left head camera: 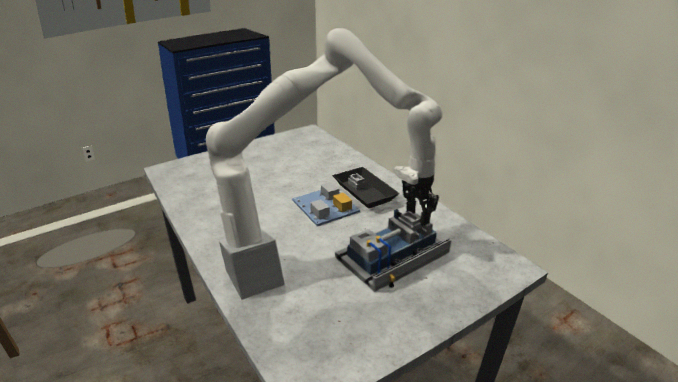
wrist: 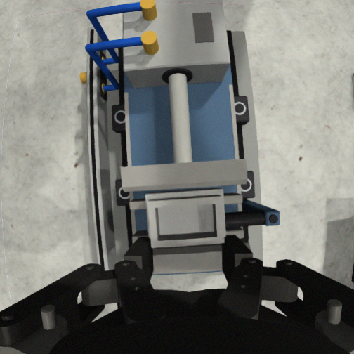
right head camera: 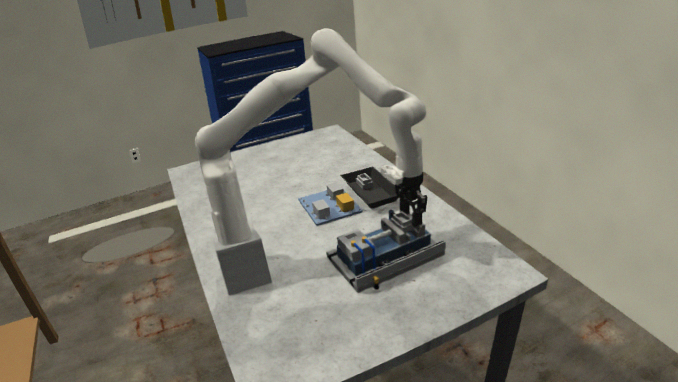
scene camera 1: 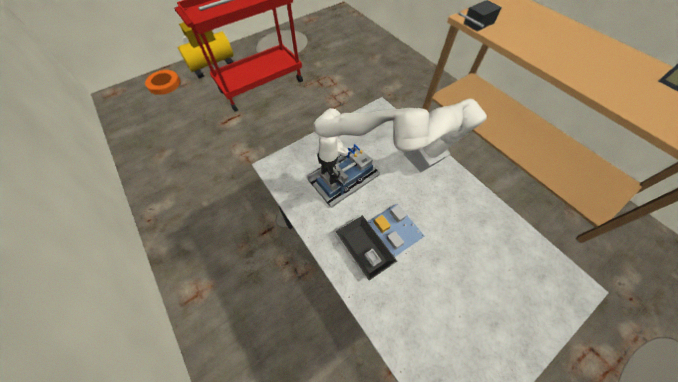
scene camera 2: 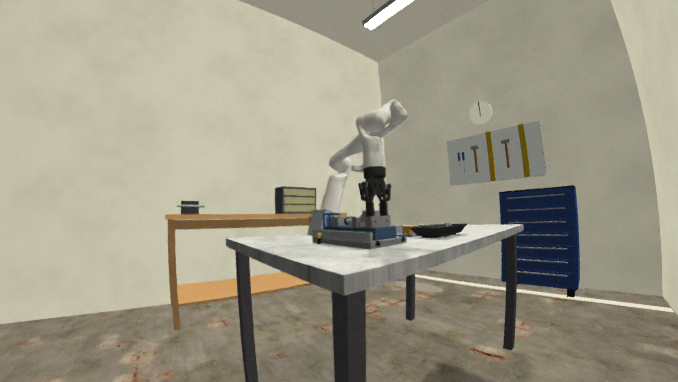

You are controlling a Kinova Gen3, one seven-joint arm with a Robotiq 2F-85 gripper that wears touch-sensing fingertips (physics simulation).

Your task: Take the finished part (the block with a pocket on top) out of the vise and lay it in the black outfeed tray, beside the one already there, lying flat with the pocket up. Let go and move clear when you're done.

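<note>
The finished part [left head camera: 411, 217] [right head camera: 400, 217] [wrist: 186, 217], a light grey block, sits pocket up between the jaws of the blue and grey vise [left head camera: 410, 243] [scene camera 2: 385, 233] [wrist: 145, 125]. My gripper [left head camera: 419, 216] [right head camera: 411, 219] [scene camera 1: 331, 177] [scene camera 2: 377, 214] [wrist: 187, 253] points down and is shut on the part. Its fingertips are flush with the part's two sides at the fixed-jaw end; the lower contact is hidden. The black outfeed tray [left head camera: 375, 193] [right head camera: 381, 195] [scene camera 1: 357, 239] [scene camera 2: 440, 231] holds a similar part [left head camera: 356, 179] [right head camera: 364, 180] [scene camera 1: 372, 256] near its far end, pocket up.
A blue plate [left head camera: 328, 216] [scene camera 1: 409, 241] with two grey blocks and an orange block [left head camera: 342, 202] [scene camera 1: 382, 223] lies beside the tray. Blue hoses [left head camera: 384, 246] [wrist: 102, 47] rise by the vise's end housing. A handle [wrist: 250, 218] juts from the vise.
</note>
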